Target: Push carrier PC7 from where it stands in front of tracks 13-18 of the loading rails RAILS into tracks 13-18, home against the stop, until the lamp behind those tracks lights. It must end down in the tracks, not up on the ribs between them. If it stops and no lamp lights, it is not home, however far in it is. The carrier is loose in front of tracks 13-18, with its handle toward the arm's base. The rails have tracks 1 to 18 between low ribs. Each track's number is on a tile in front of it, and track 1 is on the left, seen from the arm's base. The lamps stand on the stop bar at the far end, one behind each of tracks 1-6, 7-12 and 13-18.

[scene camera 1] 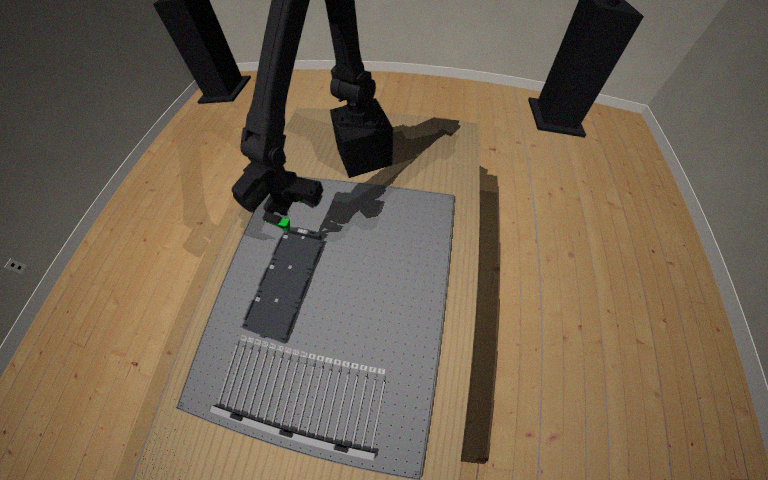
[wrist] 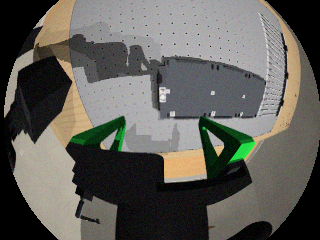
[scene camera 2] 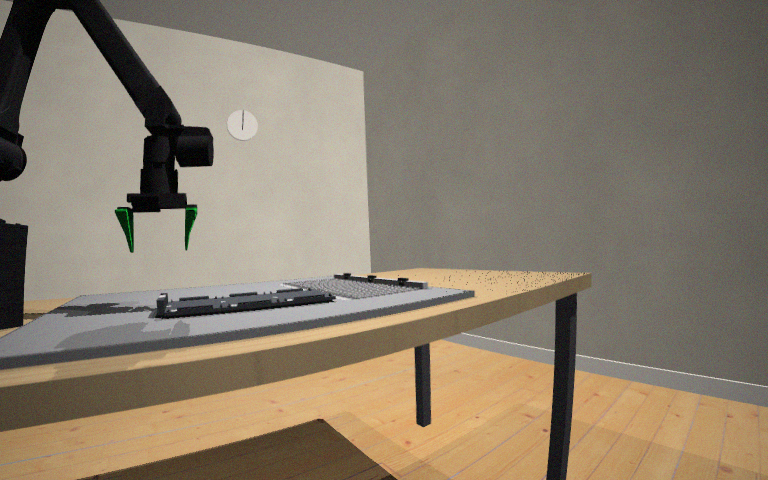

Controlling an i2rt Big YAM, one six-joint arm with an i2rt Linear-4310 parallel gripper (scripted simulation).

Labels:
A carrier PC7 shows in scene camera 1, in the wrist view and in scene camera 2 [237, 302]. One and the same spot on the carrier PC7: [wrist: 188, 89] is [scene camera 1: 298, 250].

